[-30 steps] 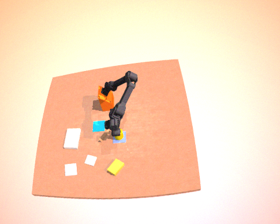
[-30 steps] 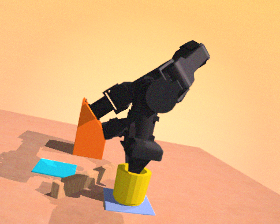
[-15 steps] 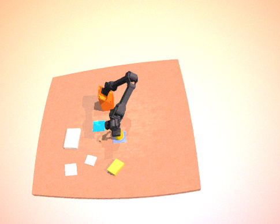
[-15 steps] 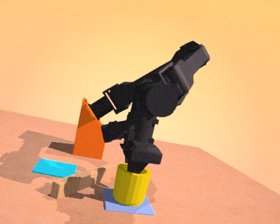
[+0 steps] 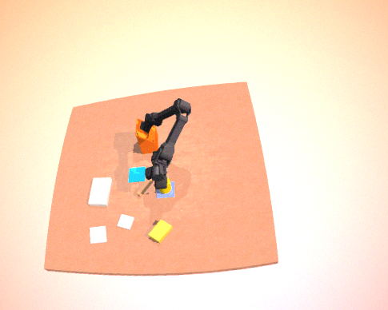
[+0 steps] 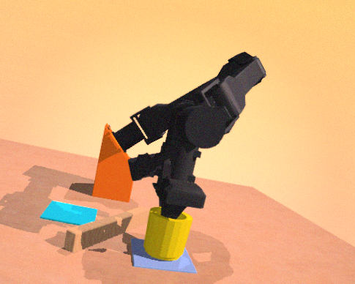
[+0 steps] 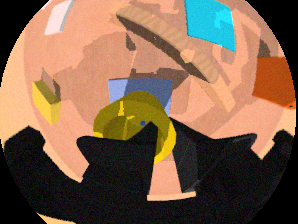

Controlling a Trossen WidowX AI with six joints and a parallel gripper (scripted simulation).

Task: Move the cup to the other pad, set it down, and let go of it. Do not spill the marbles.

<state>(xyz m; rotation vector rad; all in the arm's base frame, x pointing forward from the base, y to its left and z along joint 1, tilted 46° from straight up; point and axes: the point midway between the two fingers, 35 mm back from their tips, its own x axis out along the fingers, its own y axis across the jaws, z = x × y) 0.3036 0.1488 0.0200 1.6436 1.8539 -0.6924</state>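
Right now my gripper tip is 8 cm past the cyan pad, 17 cm to the left of it and 4 cm above it. Also, from my gripper tip: wooden block 2 cm behind, 8 cm to the right, 3 cm below; then yellow cup 2 cm ahead.
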